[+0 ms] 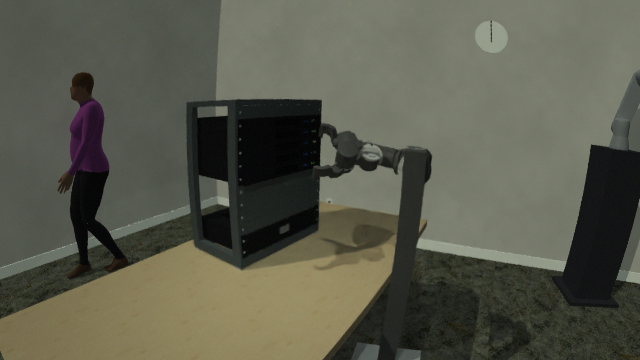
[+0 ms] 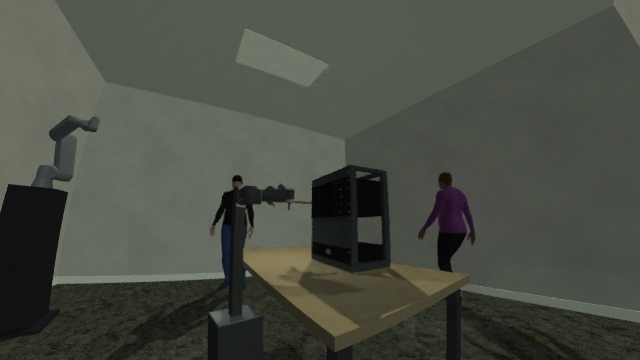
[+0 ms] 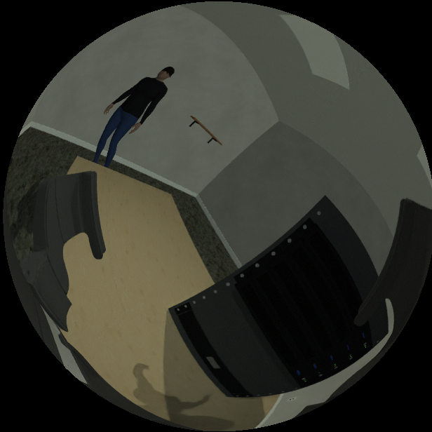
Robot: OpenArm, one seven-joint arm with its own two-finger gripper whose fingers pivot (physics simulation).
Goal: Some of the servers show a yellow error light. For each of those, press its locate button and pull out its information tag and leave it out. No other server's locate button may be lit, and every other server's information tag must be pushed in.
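Note:
A dark rack [image 1: 233, 150] [image 2: 353, 220] [image 3: 240, 325] stands on the table, with several black servers [image 1: 270, 150] [image 2: 329, 199] [image 3: 300, 295] stacked in its upper part. Small blue lights [image 1: 306, 143] [image 3: 331, 357] and small green or yellowish lights [image 1: 313, 131] [image 3: 335, 366] form a column near one side of the server fronts. They are too small to tell which show a yellow error. Locate buttons and information tags cannot be made out. My gripper [image 1: 319, 151] [image 2: 295, 201] [image 3: 205, 244] is open and empty, its fingers wide apart before the rack front at server height, beside the lights' side.
The wooden table [image 1: 200, 300] [image 2: 350, 305] [image 3: 135, 250] extends beyond the rack. A grey blank panel [image 1: 280, 200] and a black lower unit [image 1: 265, 237] sit below the servers. Two people stand beyond the table. Another arm [image 2: 65, 150] stands on a black pedestal [image 1: 600, 225] [image 2: 32, 250].

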